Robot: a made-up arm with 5 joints. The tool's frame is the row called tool.
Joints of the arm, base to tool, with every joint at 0 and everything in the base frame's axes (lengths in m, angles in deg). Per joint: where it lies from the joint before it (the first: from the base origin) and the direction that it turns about. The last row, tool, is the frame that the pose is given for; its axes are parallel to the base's.
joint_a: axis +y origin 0 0 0.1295
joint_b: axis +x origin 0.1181 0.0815 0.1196
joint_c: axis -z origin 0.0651 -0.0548 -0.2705
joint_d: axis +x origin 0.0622 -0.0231 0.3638
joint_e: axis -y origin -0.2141 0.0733 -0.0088
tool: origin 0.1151 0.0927 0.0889
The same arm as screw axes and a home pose.
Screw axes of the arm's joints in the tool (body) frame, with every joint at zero. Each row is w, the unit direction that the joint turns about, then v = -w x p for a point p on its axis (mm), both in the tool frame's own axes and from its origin. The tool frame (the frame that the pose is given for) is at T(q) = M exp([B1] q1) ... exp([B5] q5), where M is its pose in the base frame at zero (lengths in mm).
B1: w 0 1 0 v 293 0 -146.4
B2: w 1 0 0 v 0 -173.4 88.1
B3: w 0 0 -1 v 142.9 36.8 0
B4: w 1 0 0 v 0 -80.1 166
B5: w 0 -1 0 v -88.9 0 115.1
M: xyz 146.4 169.6 422.5 (mm) quaternion w x y z 1 0 0 0

